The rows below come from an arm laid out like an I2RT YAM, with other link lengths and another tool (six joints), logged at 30 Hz.
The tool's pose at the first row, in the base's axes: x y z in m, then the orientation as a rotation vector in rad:
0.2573 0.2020 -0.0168 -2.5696 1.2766 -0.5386
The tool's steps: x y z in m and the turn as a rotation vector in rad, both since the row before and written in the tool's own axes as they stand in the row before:
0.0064 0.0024 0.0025 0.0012 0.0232 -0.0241
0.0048 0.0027 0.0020 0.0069 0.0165 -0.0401
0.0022 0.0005 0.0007 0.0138 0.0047 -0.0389
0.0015 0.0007 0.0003 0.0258 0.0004 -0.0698
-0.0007 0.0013 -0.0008 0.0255 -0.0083 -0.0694
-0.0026 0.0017 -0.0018 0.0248 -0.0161 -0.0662
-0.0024 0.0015 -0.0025 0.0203 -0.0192 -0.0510
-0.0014 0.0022 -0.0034 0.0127 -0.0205 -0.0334
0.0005 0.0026 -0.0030 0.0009 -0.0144 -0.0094
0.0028 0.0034 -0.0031 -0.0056 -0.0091 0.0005
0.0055 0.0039 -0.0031 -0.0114 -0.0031 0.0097
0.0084 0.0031 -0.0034 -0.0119 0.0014 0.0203
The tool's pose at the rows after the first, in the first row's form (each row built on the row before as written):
0.2602 0.1955 -0.0185 -2.5883 1.2538 -0.5753
0.2619 0.1901 -0.0200 -2.6137 1.2052 -0.6086
0.2632 0.1881 -0.0202 -2.6314 1.1499 -0.6283
0.2638 0.1865 -0.0203 -2.6597 1.0469 -0.6521
0.2622 0.1860 -0.0203 -2.6848 0.9415 -0.6627
0.2586 0.1862 -0.0202 -2.7056 0.8381 -0.6606
0.2549 0.1862 -0.0194 -2.7188 0.7560 -0.6492
0.2513 0.1847 -0.0177 -2.7277 0.7007 -0.6302
0.2493 0.1818 -0.0158 -2.7335 0.6845 -0.6122
0.2488 0.1771 -0.0133 -2.7395 0.6858 -0.5983
0.2503 0.1706 -0.0101 -2.7454 0.7035 -0.5897
0.2543 0.1633 -0.0054 -2.7456 0.7366 -0.5850

